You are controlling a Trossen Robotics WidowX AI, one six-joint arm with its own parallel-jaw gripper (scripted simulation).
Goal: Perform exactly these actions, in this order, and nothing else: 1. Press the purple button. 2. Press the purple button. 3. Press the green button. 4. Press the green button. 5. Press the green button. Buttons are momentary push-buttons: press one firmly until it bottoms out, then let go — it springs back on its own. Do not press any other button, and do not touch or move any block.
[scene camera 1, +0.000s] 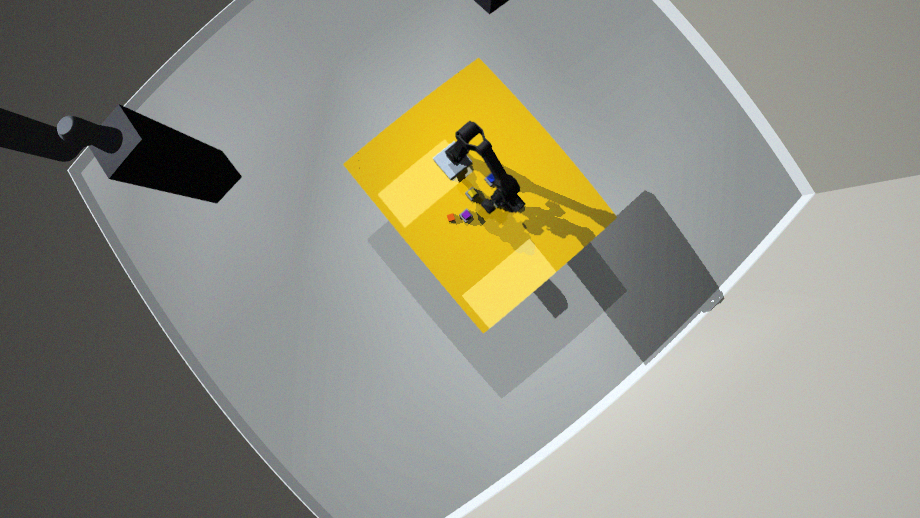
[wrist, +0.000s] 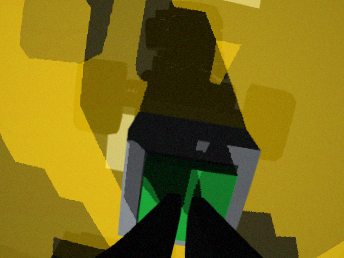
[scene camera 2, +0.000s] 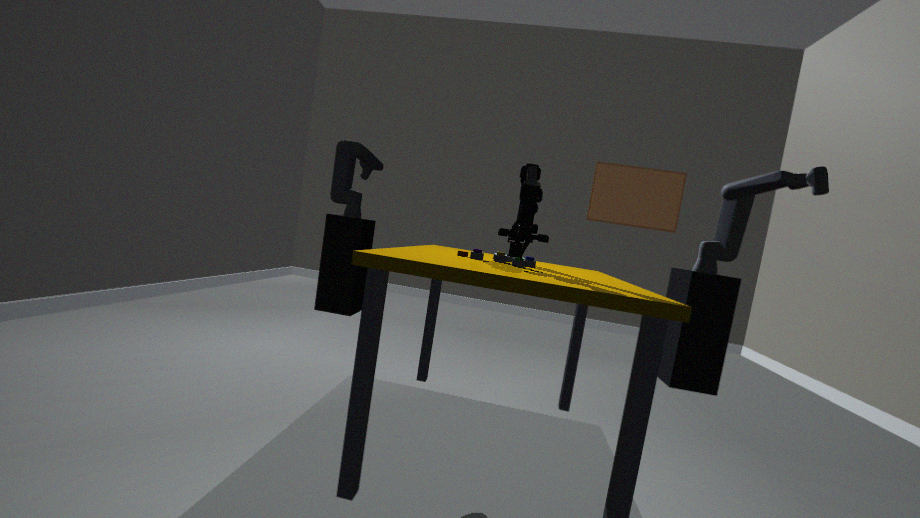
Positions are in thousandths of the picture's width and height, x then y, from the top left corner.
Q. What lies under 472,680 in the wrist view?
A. A green button.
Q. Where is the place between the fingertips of my gripper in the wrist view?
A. At 533,797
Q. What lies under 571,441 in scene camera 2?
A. My gripper.
